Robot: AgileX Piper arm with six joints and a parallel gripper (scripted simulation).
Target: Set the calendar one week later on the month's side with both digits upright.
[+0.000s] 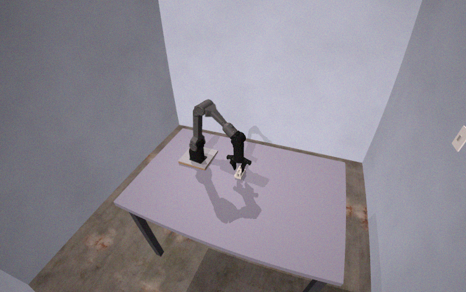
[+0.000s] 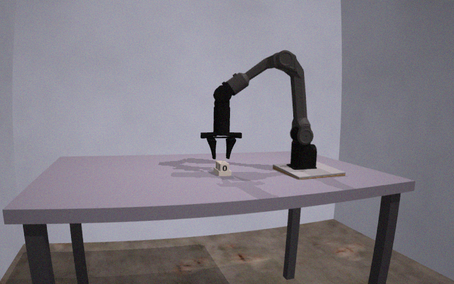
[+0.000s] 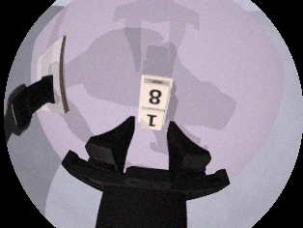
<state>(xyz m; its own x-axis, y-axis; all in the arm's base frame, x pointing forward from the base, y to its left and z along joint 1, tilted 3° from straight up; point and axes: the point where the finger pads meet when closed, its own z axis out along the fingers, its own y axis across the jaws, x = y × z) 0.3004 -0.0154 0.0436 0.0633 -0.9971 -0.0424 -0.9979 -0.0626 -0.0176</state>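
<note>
Now: the tray 50 mm below my hand and 20 mm to the left of it. Round my hand: cream cube 30 mm to the left, 30 mm below.
</note>
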